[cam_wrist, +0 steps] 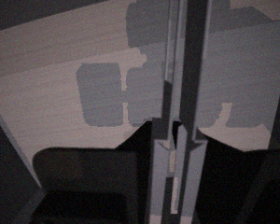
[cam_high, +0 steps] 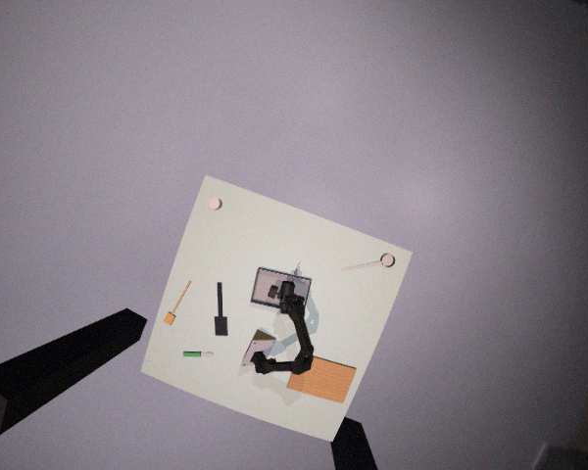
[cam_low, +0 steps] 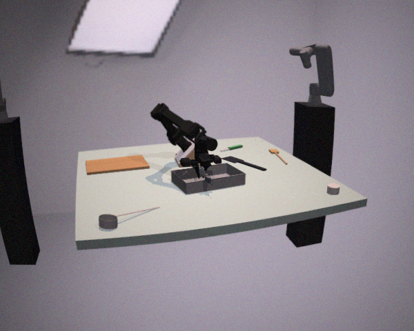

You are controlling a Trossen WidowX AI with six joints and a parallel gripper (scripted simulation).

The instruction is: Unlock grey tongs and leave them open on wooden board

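My gripper tip is 30 mm to the right of the roasting tin. Also, from my gripper tip: black spatula 290 mm behind, 290 mm to the left, 30 mm below; then puck 280 mm ahead, 580 mm to the left, 10 mm below; then wooden board 390 mm behind, 420 mm to the right, 20 mm below.
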